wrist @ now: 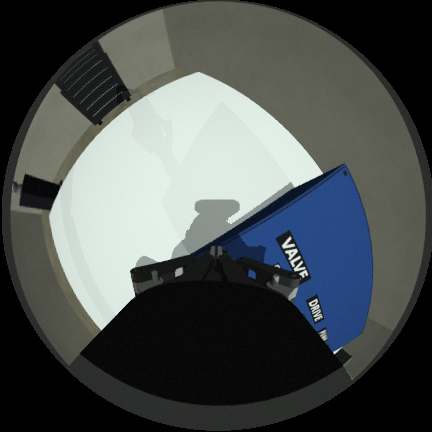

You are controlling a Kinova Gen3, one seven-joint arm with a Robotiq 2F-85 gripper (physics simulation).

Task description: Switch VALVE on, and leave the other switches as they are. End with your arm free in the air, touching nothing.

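Frame: origin at the arm's base, x ahead, y left, z up, level; centimetres.
Where they show: gripper, fingertip midpoint: (pixel 215 252).
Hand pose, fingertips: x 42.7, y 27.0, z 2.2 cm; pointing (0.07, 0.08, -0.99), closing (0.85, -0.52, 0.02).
Things, the pixels of their top centre, and the offset from my fingertips. Level surfaces: height alone.
- black VALVE label, top centre: (pixel 296 260) dx +8.3, dy -5.8, dz +3.1 cm
- DRIVE label, top centre: (pixel 317 311) dx +8.7, dy -17.8, dz +3.1 cm
- partly seen third label, top centre: (pixel 323 336) dx +9.1, dy -29.8, dz +3.1 cm
- white table top, surface height: dz -8.0 cm
A blue switch panel (pixel 335 225) stands at the right of the wrist view, with its top edge running up to the right. On it are the black VALVE label (pixel 293 255), the DRIVE label (pixel 315 309) below it, and a partly seen third label (pixel 323 334) lower down. The switches themselves do not show; my gripper and its body cover that side of the panel. My gripper (pixel 215 252) is shut and empty, in front of the panel's left end. Whether its tips touch the panel cannot be told.
A white table top (pixel 125 200) spreads behind and to the left of the panel, with shadows of the arm on it. A black slatted object (pixel 92 82) is at the upper left, and a black box-shaped object (pixel 39 192) is at the left edge.
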